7 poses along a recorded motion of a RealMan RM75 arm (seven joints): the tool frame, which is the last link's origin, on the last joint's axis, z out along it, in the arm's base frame.
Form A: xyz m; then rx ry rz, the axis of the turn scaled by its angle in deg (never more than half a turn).
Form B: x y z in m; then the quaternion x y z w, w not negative. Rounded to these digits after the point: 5 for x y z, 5 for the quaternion.
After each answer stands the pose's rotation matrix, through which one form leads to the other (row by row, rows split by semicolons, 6 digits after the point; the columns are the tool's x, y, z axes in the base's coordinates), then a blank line. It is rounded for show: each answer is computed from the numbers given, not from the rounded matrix.
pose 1, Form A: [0.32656 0.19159 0.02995 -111.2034 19.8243 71.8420]
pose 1, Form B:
[0.32656 0.19159 0.02995 -0.76429 0.13625 0.49376 0.39180]
0.475274 -0.595174 -0.647983; 0.178639 -0.655863 0.733438; -0.861512 -0.464339 -0.205393

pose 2, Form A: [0.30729 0.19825 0.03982 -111.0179 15.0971 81.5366]
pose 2, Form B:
[0.30729 0.19825 0.03982 -0.74938 0.10191 0.55038 0.35374]
0.373397 -0.542110 -0.752789; 0.236643 -0.728973 0.642339; -0.896981 -0.417990 -0.143910

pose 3, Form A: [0.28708 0.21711 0.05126 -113.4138 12.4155 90.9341]
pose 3, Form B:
[0.28708 0.21711 0.05126 -0.74318 0.08136 0.59588 0.29323]
0.276620 -0.470390 -0.837983; 0.228537 -0.814790 0.532812; -0.933409 -0.338896 -0.117886

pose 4, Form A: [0.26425 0.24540 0.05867 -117.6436 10.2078 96.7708]
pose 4, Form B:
[0.26425 0.24540 0.05867 -0.74875 0.06497 0.61591 0.23623]
0.232873 -0.388278 -0.891634; 0.193696 -0.879953 0.433780; -0.953023 -0.273721 -0.129710

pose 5, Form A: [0.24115 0.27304 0.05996 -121.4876 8.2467 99.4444]
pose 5, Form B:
[0.24115 0.27304 0.05996 -0.75752 0.05142 0.62008 0.19753]
0.225724 -0.322876 -0.919130; 0.167064 -0.916674 0.363041; -0.959760 -0.235501 -0.152974

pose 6, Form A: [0.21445 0.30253 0.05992 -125.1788 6.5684 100.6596]
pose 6, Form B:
[0.21445 0.30253 0.05992 -0.76770 0.04028 0.61733 0.16707]
0.234562 -0.268130 -0.934391; 0.144429 -0.940927 0.306262; -0.961312 -0.206790 -0.181980

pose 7, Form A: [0.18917 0.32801 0.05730 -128.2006 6.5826 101.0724]
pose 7, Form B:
[0.18917 0.32801 0.05730 -0.77642 0.03987 0.61213 0.14449]
0.247424 -0.238803 -0.939018; 0.114991 -0.955064 0.273183; -0.962060 -0.175570 -0.208845

